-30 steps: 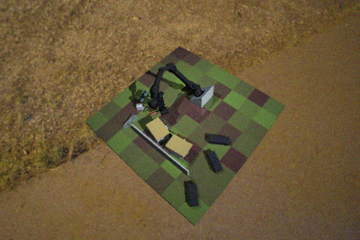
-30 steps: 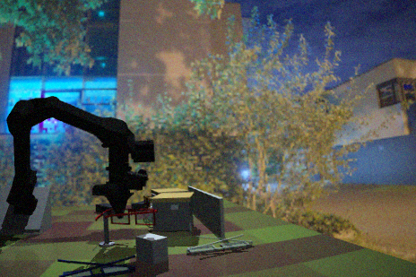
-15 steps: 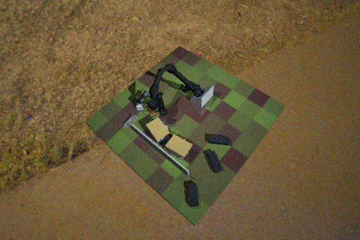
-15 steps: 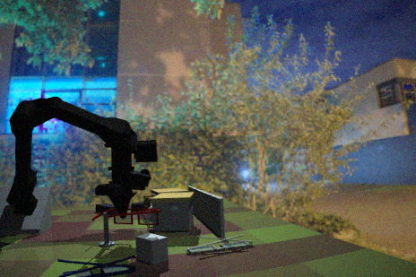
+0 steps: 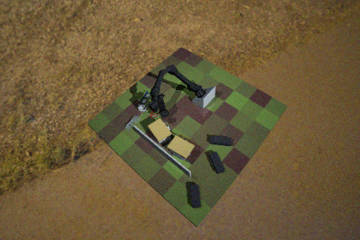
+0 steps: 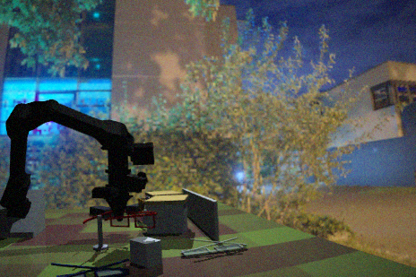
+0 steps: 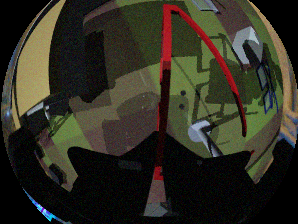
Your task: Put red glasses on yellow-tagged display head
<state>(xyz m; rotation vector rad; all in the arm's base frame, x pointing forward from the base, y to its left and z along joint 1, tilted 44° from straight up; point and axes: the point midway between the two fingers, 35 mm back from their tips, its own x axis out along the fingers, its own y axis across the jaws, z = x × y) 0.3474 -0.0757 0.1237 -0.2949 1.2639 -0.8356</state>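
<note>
Right now my gripper tip is 6 cm to the left of the short post, 5 cm past it and 4 cm above it. From my gripper tip the other things lie so: cube 20 cm to the right, 7 cm ahead, 3 cm below; long panel 25 cm ahead, 24 cm to the left, 1 cm below.
</note>
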